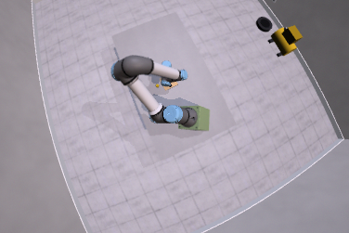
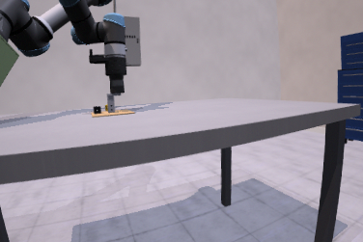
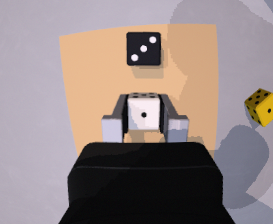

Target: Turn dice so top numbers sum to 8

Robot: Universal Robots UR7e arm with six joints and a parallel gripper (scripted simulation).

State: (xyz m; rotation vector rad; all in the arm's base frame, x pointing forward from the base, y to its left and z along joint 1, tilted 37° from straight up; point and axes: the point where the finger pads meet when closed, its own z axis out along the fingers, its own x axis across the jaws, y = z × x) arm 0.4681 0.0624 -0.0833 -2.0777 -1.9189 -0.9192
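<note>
Right now my hand is 10 mm above the white die. From my hand the other things lie so: mat 20 mm below; then yellow die 120 mm to the left, 10 mm below.
</note>
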